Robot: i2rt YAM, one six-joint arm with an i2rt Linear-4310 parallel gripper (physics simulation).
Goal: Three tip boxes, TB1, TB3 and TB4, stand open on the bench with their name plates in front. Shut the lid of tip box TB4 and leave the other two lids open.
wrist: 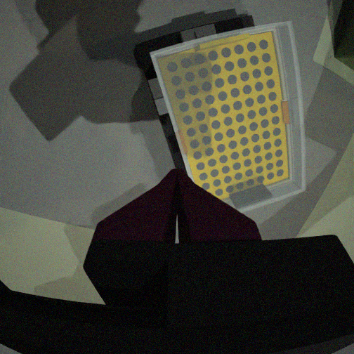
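Note:
A tip box (172,145) with a yellow rack (230,112) of grey round holes is in the upper right of the wrist view. A translucent pale lid (297,110) lies over the rack, which shows dulled through it; I cannot tell if it is fully seated. The lid's rim reaches past the rack on the right. A dark tab (250,196) shows through at the near end. My gripper (176,177) is shut and empty, its dark red tips at the box's lower left edge in the view; contact cannot be told. No name plate is readable, and the other two boxes cannot be made out.
A dark green object (346,32) is cut off at the top right corner. Broad dark shadows fall on the grey surface (125,155) left of the box. A pale green area (37,245) lies at the lower left, with another at the right edge.

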